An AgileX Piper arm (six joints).
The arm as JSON. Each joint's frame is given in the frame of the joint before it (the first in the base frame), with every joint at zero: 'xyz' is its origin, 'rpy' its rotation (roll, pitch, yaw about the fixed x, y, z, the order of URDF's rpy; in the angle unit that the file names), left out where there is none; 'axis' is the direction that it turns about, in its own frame. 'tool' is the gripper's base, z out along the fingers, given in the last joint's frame.
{
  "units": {
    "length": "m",
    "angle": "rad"
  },
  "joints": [
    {
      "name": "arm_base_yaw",
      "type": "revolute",
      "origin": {
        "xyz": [
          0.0,
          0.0,
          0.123
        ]
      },
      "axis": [
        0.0,
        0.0,
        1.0
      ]
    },
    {
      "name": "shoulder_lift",
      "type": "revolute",
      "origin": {
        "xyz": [
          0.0,
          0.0,
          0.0
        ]
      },
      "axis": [
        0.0,
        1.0,
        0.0
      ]
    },
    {
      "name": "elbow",
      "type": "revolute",
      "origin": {
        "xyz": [
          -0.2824,
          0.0,
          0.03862
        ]
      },
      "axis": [
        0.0,
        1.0,
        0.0
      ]
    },
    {
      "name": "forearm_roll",
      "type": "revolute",
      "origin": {
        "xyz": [
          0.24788,
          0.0,
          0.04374
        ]
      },
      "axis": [
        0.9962,
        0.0,
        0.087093
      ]
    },
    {
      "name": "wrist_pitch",
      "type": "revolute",
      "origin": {
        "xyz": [
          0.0,
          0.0,
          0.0
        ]
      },
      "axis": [
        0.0,
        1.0,
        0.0
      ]
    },
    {
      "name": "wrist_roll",
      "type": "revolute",
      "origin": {
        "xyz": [
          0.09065,
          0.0,
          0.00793
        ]
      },
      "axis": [
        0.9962,
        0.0,
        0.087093
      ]
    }
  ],
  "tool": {
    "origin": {
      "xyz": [
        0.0,
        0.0,
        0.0
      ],
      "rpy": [
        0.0,
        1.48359,
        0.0
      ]
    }
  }
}
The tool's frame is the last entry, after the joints.
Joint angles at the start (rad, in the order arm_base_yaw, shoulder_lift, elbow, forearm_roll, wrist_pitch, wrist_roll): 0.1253 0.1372 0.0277 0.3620 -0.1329 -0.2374
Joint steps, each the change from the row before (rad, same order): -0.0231 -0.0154 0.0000 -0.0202 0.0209 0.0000; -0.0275 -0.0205 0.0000 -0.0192 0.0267 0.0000; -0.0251 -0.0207 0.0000 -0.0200 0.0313 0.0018; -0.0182 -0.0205 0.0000 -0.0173 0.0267 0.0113; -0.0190 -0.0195 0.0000 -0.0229 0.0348 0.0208; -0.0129 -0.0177 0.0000 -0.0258 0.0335 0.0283; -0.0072 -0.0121 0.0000 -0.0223 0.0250 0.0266; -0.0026 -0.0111 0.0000 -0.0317 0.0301 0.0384
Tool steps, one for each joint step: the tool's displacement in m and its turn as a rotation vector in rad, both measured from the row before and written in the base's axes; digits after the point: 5 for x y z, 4 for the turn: -0.00117 -0.00083 -0.00067 -0.0200 0.0020 -0.0145; -0.00157 -0.00101 -0.00088 -0.0191 0.0031 -0.0178; -0.00158 -0.00072 -0.00133 -0.0184 0.0079 -0.0148; -0.00157 -0.00044 -0.00102 -0.0061 0.0047 -0.0100; -0.00147 -0.00032 -0.00184 -0.0025 0.0139 -0.0094; -0.00135 -0.00008 -0.00191 0.0022 0.0149 -0.0052; -0.00093 -0.00002 -0.00153 0.0041 0.0126 -0.0028; -0.00088 0.00017 -0.00209 0.0066 0.0190 0.0006
